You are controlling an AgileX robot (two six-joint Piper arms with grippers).
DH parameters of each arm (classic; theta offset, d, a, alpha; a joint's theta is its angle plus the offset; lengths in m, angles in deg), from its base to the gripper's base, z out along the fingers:
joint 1: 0 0.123 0 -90
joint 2: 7.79 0 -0.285 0
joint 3: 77.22 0 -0.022 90
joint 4: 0 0.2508 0 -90
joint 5: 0 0 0.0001 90
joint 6: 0 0.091 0 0
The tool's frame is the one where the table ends.
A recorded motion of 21 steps. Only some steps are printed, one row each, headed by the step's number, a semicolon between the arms.
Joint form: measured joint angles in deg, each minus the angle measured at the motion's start. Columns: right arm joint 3, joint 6, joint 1, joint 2, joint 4, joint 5; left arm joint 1, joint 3, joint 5, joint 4, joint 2, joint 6.
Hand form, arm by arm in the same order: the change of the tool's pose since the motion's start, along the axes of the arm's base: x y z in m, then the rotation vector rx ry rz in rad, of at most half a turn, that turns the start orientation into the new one. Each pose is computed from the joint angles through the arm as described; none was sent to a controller.
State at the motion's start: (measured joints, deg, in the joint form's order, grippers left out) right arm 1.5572 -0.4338 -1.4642 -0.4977 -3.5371 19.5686; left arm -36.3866 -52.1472 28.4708 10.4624 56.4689 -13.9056
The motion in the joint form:
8: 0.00 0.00 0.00 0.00 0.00 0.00; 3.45 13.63 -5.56 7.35 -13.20 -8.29
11: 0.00 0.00 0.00 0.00 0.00 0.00; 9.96 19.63 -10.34 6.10 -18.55 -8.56
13: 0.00 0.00 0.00 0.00 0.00 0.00; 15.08 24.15 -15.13 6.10 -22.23 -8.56
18: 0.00 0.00 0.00 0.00 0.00 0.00; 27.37 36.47 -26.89 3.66 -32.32 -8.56
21: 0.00 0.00 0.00 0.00 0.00 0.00; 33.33 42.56 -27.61 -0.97 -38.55 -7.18
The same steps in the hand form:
8: 0.0000 0.0000 0.0000 0.0000 0.0000 0.0000; -0.0351 0.0411 -0.0286 -0.0600 -0.0822 0.0973
11: 0.0000 0.0000 0.0000 0.0000 0.0000 0.0000; -0.0441 0.0623 -0.0435 -0.1154 -0.1290 0.1888
13: 0.0000 0.0000 0.0000 0.0000 0.0000 0.0000; -0.0504 0.0758 -0.0547 -0.1437 -0.1899 0.2525
18: 0.0000 0.0000 0.0000 0.0000 0.0000 0.0000; -0.0722 0.1014 -0.0904 -0.2311 -0.3327 0.4119
21: 0.0000 0.0000 0.0000 0.0000 0.0000 0.0000; -0.0860 0.1122 -0.1156 -0.2730 -0.3425 0.5241

